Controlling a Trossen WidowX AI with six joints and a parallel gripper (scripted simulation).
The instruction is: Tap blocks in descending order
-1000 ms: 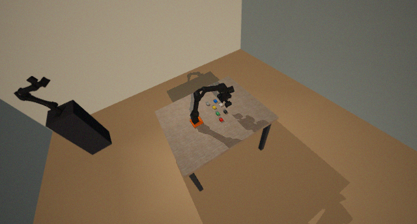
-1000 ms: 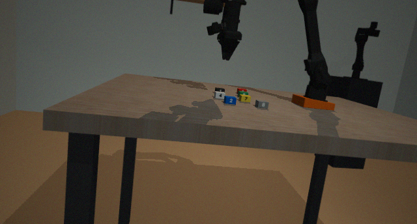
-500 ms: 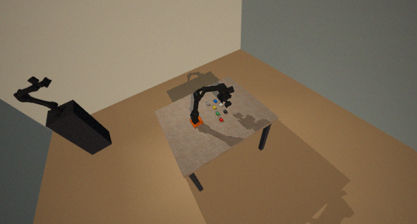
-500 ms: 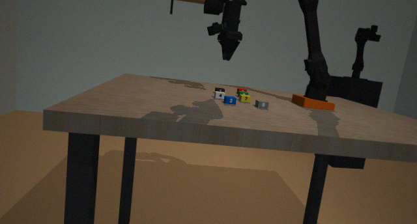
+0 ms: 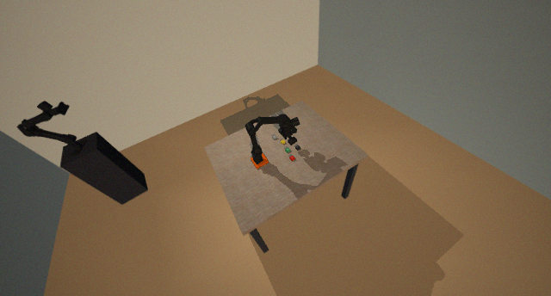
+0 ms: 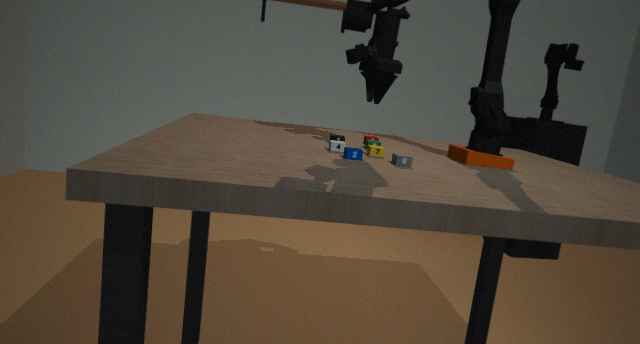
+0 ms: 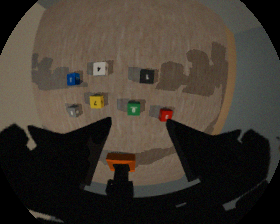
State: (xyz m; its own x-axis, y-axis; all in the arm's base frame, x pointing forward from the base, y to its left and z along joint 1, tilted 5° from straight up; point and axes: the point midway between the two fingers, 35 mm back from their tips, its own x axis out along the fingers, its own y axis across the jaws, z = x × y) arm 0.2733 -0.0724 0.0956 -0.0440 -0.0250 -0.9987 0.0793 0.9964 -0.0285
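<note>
Right now my gripper tip is 1 cm past the green block, 1 cm to the right of it and 10 cm above it. The rest, counted from my gripper tip: black block 7 cm ahead, 3 cm to the right, 10 cm below; then yellow block 1 cm ahead, 11 cm to the left, 10 cm below; then red block 4 cm behind, 8 cm to the right, 10 cm below.
</note>
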